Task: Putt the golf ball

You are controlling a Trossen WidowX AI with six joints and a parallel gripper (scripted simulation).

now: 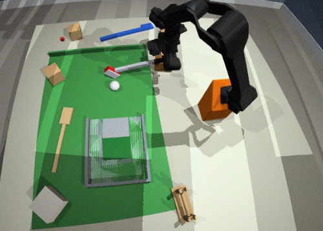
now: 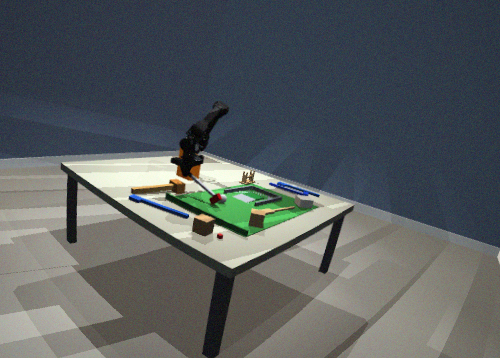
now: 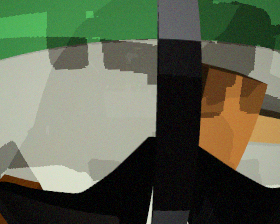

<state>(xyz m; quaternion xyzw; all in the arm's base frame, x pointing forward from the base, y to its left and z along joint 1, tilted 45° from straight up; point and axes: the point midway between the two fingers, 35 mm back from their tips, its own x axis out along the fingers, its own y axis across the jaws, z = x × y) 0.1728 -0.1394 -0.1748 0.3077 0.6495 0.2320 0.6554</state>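
The red putter lies 120 mm ahead of my gripper tip, 10 mm to the right of it and 10 mm below it. Also, from my gripper tip: green mat 310 mm ahead, 170 mm to the left, 70 mm below; wooden stand 70 mm ahead, 540 mm to the left, 40 mm below; white golf ball 230 mm ahead, 40 mm to the left, 50 mm below.
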